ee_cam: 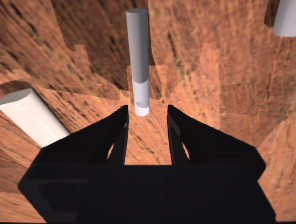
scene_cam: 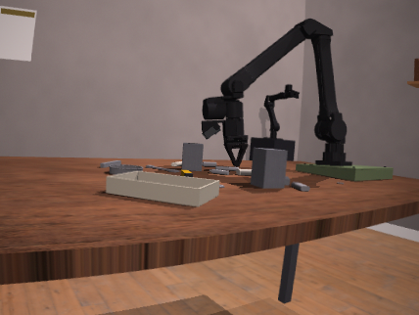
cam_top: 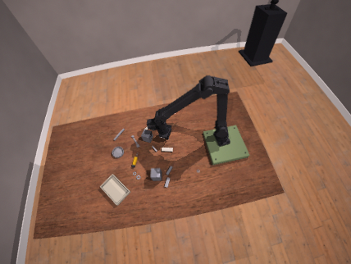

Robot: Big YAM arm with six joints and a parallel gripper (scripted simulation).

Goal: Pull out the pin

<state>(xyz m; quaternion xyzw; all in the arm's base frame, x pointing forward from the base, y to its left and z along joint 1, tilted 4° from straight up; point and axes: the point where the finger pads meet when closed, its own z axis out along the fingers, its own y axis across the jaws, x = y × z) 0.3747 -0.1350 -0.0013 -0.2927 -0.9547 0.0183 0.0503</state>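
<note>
The light grey pin lies 3 cm ahead of my hand, 1 cm to the right of it and 2 cm below it. Also, from my hand: white cylinder: 3 cm ahead, 9 cm to the left, 1 cm below; grey block: 13 cm ahead, 27 cm to the left, 3 cm above; yellow-handled tool: 27 cm ahead, 11 cm to the left, 1 cm below.
</note>
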